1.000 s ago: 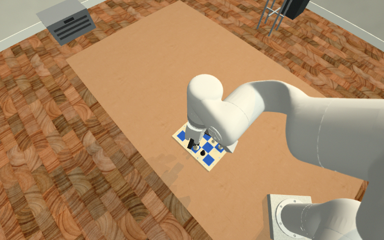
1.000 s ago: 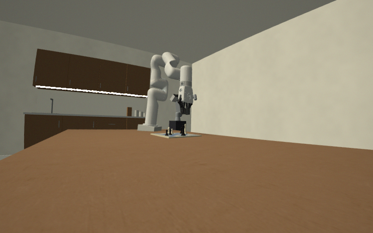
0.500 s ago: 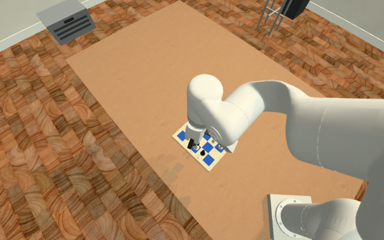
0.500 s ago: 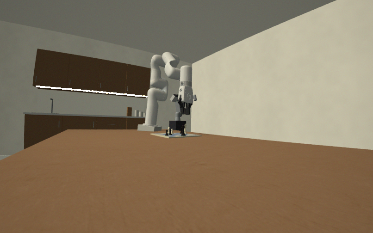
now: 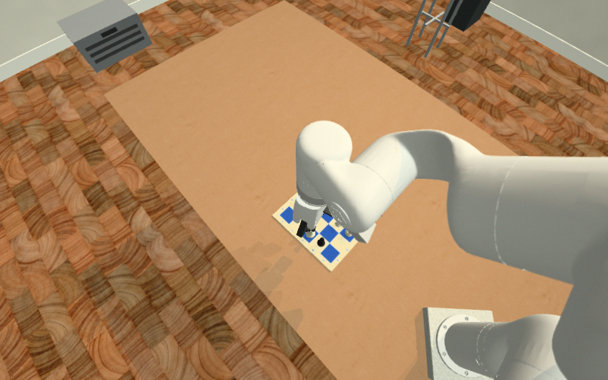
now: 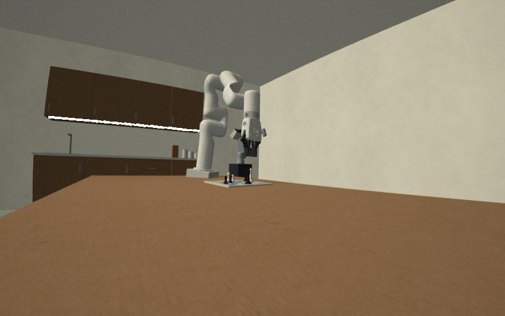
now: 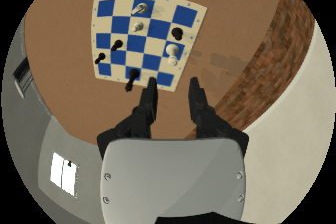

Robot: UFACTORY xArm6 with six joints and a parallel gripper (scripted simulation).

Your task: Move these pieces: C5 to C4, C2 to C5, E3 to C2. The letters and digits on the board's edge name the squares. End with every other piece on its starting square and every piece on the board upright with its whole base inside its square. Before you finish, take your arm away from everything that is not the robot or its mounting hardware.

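Right now the white chess piece is 10 cm below my hand. The rest, counted from my hand: white pawn (4 cm behind, 7 cm to the right, 12 cm below); then blue-and-cream chessboard (7 cm to the right, 14 cm below); then black pawn (4 cm behind, 11 cm below).
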